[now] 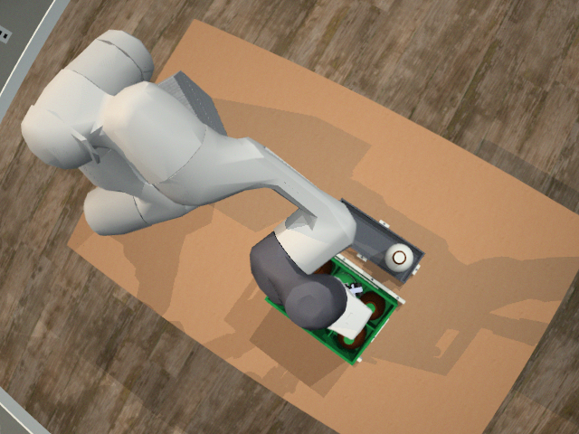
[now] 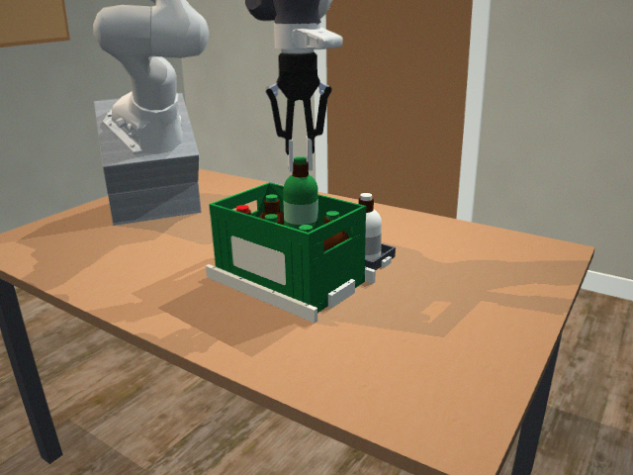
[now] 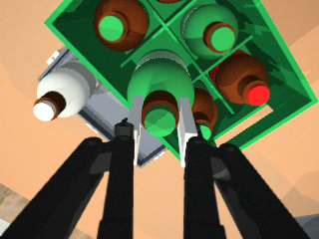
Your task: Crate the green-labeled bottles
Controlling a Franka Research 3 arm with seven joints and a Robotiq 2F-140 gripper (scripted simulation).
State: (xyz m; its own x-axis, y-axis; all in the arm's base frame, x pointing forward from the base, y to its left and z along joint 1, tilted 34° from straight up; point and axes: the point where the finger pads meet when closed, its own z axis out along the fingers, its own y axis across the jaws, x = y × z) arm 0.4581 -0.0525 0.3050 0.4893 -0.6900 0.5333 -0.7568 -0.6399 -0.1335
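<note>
Right now my hand is 10 mm past the green crate, 40 mm to the left of it and 190 mm above it. Round my hand: white-labeled bottle (100 mm ahead, 120 mm to the left, 190 mm below); grey tray (20 mm ahead, 140 mm to the left, 260 mm below).
</note>
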